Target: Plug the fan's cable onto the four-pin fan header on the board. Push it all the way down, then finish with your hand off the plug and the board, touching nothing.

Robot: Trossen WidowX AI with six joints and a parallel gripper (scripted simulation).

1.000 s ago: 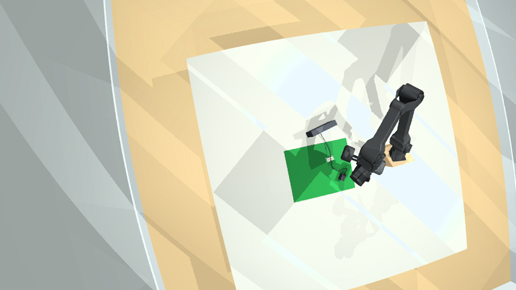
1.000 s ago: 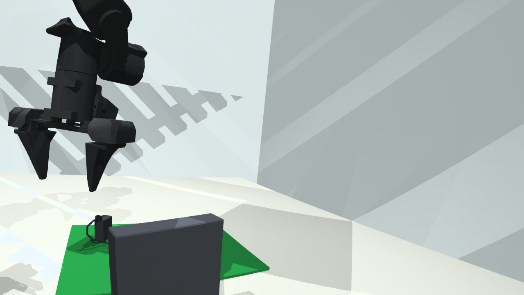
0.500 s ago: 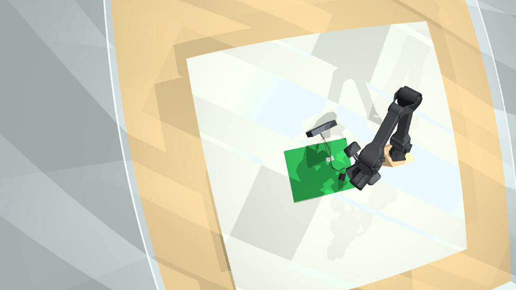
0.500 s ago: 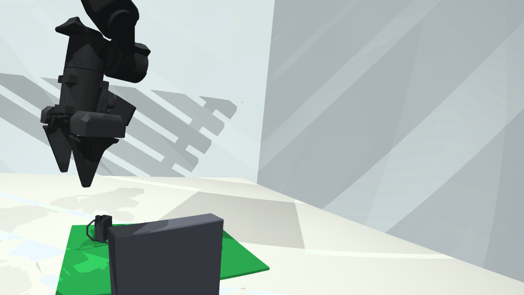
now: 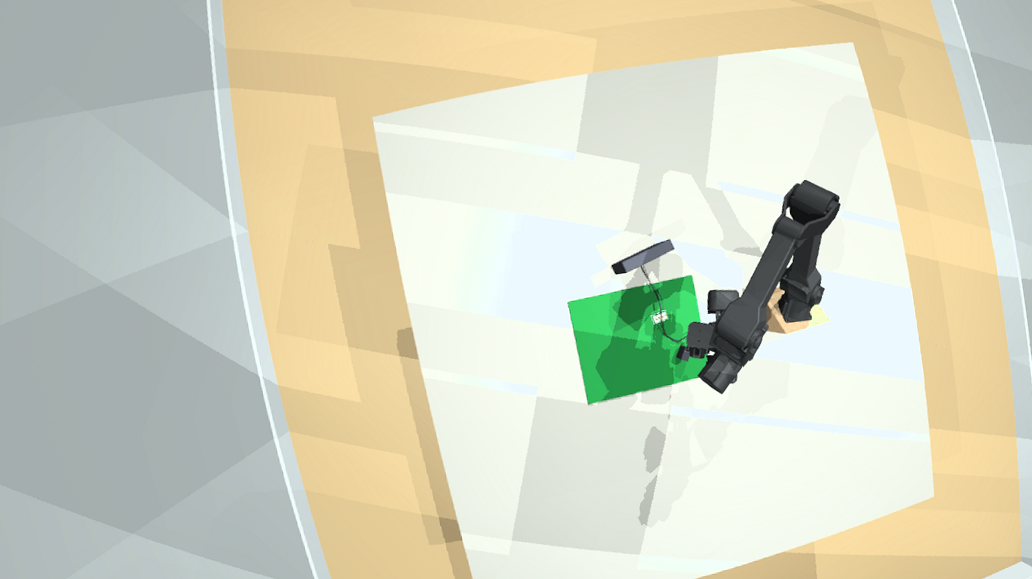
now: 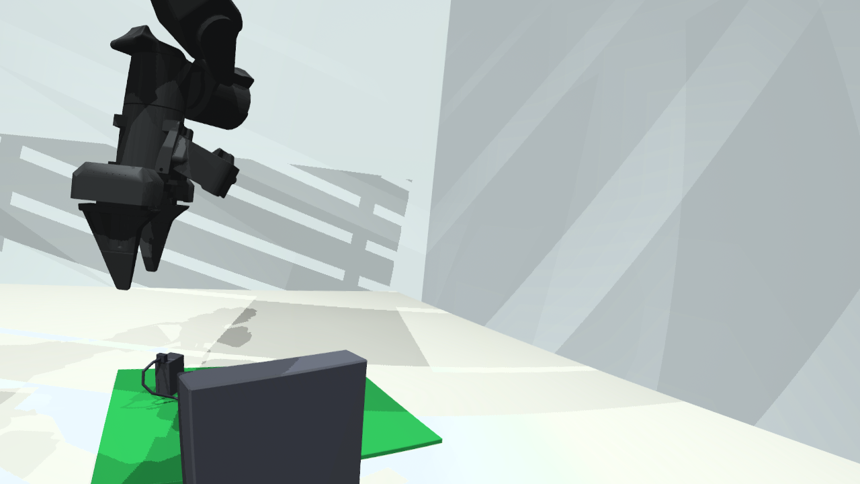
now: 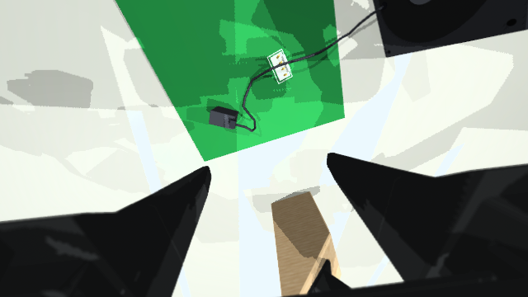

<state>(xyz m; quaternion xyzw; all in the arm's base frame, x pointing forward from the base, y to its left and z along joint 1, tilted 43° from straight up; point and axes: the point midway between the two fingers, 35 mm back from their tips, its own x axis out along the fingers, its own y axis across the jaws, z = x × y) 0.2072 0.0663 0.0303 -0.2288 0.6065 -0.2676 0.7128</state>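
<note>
Right now my gripper tip is 11 cm above the black plug, 5 cm to the right of it and 2 cm short of it. Round my gripper tip: black fan 17 cm to the right, 11 cm ahead, 8 cm below; green board 15 cm below, 12 cm ahead, 1 cm to the left; white four-pin header 14 cm below, 7 cm ahead, 4 cm to the right.
</note>
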